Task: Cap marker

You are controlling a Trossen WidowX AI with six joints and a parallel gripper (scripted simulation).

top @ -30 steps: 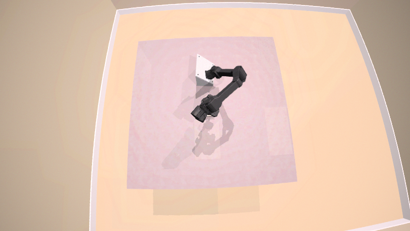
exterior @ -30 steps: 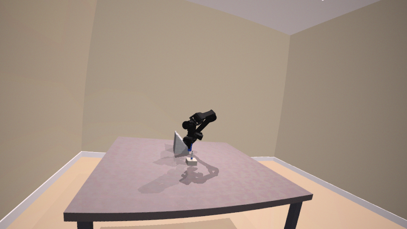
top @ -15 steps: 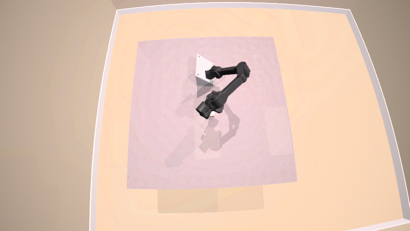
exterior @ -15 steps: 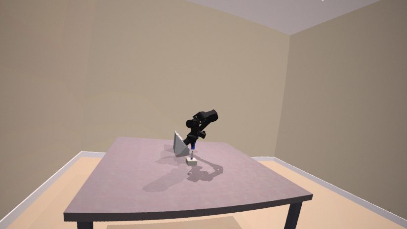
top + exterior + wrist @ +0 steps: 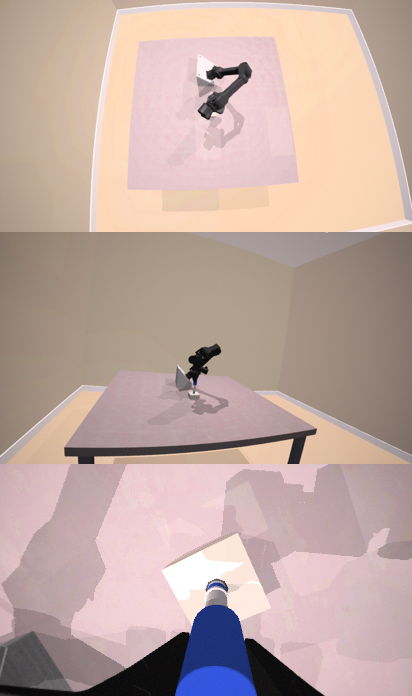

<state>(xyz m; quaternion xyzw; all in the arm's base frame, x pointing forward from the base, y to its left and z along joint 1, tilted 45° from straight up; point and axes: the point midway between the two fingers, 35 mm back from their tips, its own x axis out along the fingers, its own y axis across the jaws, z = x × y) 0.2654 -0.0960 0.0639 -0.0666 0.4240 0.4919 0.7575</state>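
The beige holder block lies 10 cm below my gripper tip. Round my gripper tip: blue cap: 1 cm above.
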